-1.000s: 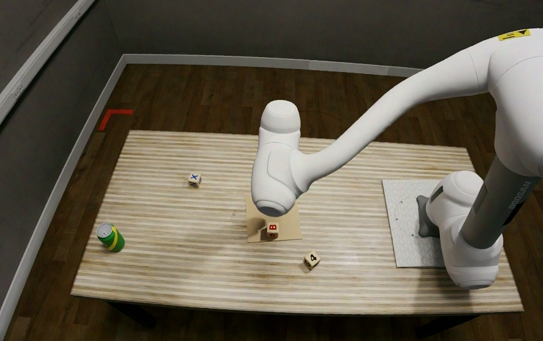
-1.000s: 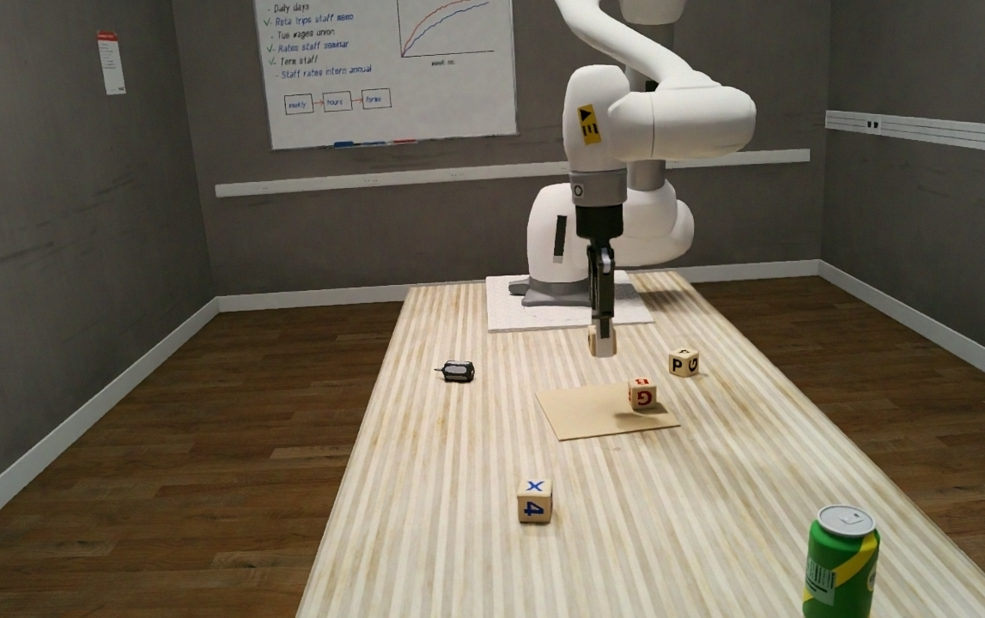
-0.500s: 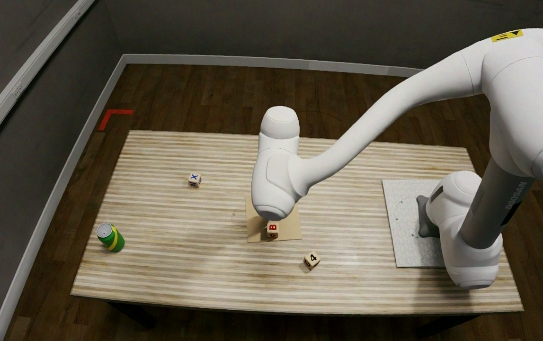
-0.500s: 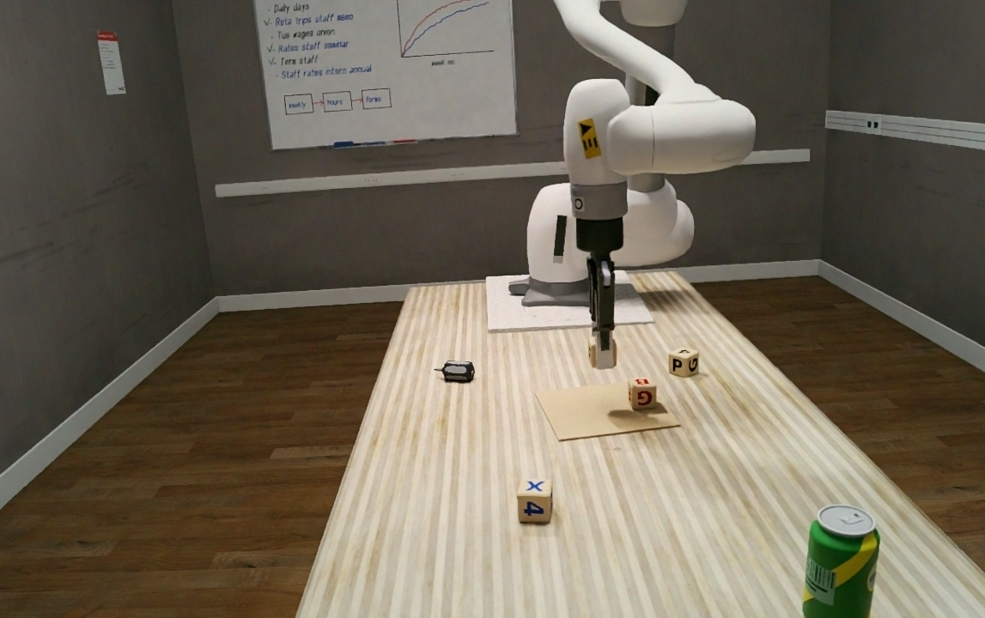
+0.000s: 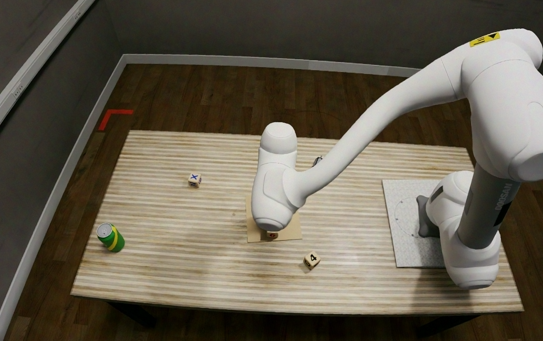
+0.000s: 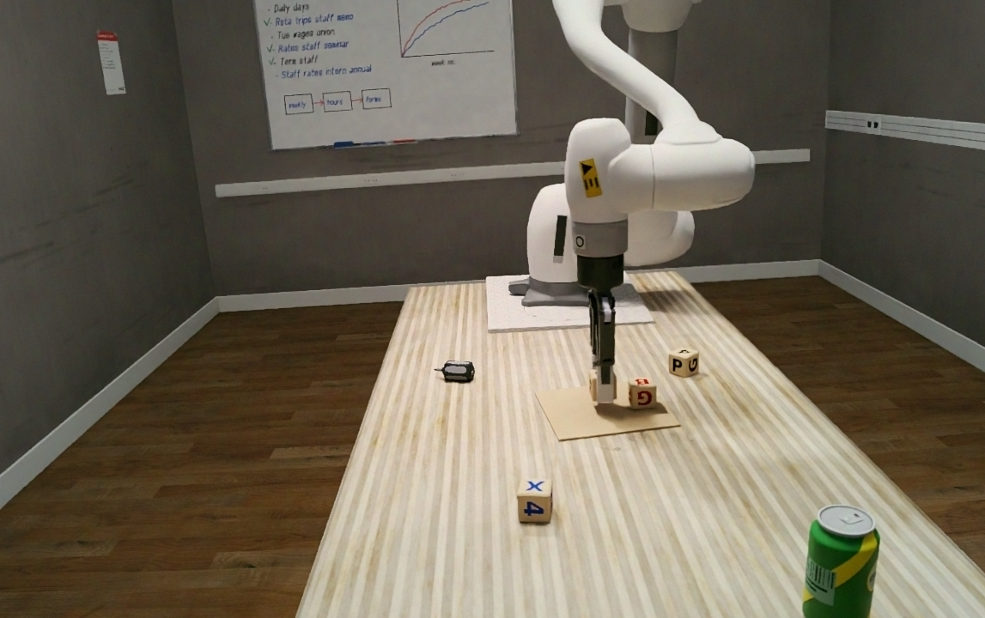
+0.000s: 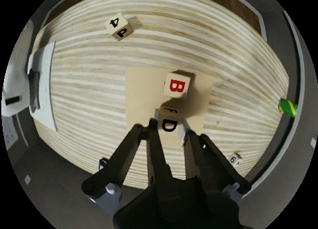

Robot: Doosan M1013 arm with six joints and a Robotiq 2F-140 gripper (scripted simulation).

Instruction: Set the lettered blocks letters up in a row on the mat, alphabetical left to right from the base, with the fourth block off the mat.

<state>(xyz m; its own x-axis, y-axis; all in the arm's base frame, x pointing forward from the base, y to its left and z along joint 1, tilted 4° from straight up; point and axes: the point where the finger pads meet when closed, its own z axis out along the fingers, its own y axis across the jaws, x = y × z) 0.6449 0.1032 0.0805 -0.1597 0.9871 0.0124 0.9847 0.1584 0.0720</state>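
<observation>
The tan mat lies 50 mm below my hand. Also, from my hand: black object (290 mm to the right, 140 mm behind, 40 mm below).
</observation>
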